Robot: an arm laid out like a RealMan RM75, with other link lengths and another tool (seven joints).
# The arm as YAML. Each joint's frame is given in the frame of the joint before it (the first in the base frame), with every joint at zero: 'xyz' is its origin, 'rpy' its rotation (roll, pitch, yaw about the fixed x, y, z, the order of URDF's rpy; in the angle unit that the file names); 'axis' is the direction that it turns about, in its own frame. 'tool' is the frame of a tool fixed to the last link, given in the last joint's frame.
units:
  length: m
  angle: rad
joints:
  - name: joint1
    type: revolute
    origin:
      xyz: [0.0, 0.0, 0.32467]
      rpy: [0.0, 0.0, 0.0]
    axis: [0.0, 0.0, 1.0]
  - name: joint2
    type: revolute
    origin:
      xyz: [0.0, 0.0, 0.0]
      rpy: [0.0, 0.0, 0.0]
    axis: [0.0, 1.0, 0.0]
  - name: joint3
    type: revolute
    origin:
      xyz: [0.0, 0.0, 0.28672]
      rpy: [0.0, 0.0, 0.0]
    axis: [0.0, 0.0, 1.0]
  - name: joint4
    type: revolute
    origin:
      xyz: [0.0, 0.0, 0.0]
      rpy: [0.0, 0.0, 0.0]
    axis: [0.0, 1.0, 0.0]
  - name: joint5
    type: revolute
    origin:
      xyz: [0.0, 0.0, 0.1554]
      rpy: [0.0, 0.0, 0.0]
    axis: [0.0, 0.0, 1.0]
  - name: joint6
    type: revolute
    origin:
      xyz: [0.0, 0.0, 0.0]
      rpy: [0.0, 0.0, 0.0]
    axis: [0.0, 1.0, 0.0]
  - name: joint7
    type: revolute
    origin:
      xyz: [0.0, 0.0, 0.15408]
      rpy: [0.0, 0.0, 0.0]
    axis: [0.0, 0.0, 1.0]
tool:
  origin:
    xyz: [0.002, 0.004, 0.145]
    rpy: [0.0, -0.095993, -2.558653]
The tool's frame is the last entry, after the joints.
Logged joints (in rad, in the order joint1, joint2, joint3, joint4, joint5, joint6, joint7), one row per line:
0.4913, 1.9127, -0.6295, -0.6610, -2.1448, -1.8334, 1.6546
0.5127, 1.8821, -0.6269, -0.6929, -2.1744, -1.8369, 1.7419
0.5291, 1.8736, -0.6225, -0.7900, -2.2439, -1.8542, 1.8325
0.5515, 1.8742, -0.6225, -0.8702, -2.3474, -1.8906, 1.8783
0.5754, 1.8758, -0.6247, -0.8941, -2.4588, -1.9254, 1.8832
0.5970, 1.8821, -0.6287, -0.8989, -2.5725, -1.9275, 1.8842
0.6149, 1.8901, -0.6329, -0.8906, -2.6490, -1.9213, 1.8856
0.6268, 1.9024, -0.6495, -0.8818, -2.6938, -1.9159, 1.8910
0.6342, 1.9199, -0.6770, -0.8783, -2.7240, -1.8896, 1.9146
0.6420, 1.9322, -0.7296, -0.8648, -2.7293, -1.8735, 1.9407
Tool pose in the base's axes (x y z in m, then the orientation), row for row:
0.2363, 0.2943, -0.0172, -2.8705, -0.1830, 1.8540
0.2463, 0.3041, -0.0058, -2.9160, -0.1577, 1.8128
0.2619, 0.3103, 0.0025, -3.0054, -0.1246, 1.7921
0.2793, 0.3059, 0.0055, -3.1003, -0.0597, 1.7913
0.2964, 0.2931, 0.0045, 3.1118, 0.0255, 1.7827
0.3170, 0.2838, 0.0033, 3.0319, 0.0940, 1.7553
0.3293, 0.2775, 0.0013, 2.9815, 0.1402, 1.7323
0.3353, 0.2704, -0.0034, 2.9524, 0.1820, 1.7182
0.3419, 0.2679, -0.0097, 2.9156, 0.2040, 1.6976
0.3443, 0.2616, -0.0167, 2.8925, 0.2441, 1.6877
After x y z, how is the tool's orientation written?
As angles about the fixed x, y, z axes (roll, pitch, yaw), in radians.
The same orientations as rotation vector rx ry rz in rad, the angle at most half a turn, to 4 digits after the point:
-1.6701, -2.2845, 0.1528
-1.7535, -2.2807, 0.1164
-1.8388, -2.3186, 0.0423
-1.9168, -2.3970, -0.0078
1.9494, 2.4143, 0.0111
1.9103, 2.3120, 0.0365
1.8861, 2.2437, 0.0458
1.8625, 2.1977, 0.0353
1.8520, 2.1530, 0.0498
1.8254, 2.1169, 0.0336

